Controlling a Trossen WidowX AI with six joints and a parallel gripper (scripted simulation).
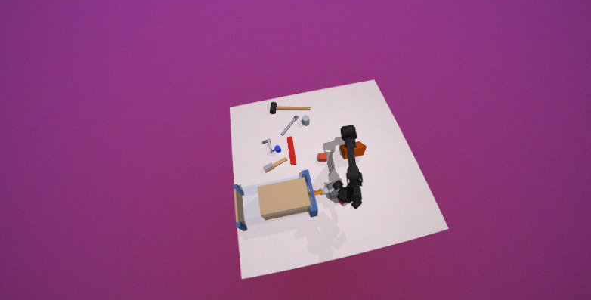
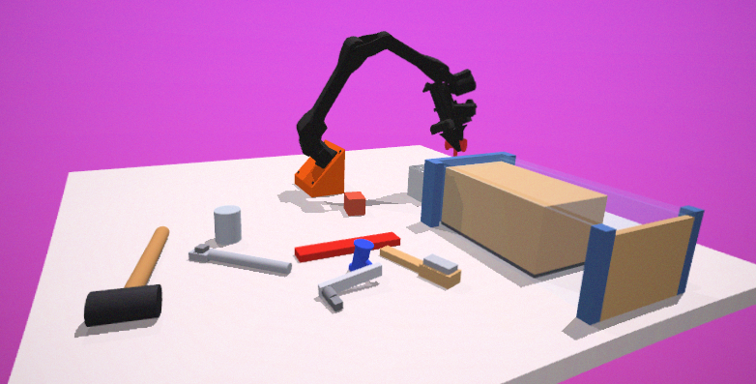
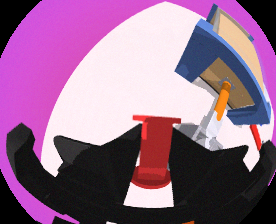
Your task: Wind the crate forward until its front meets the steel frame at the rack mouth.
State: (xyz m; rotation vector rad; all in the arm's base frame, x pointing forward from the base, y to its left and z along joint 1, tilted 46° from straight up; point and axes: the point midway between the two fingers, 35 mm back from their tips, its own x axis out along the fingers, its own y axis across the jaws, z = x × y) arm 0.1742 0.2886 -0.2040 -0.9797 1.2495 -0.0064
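My gripper tip is 1 cm past the red-knobbed crank, 5 cm to the left of it and 3 cm above it. Also, from my gripper tip: rack (40 cm ahead, 11 cm to the right, 6 cm below); then red knob (2 cm behind, 1 cm to the right); then grey winch (2 cm behind, 12 cm to the right, 10 cm below).
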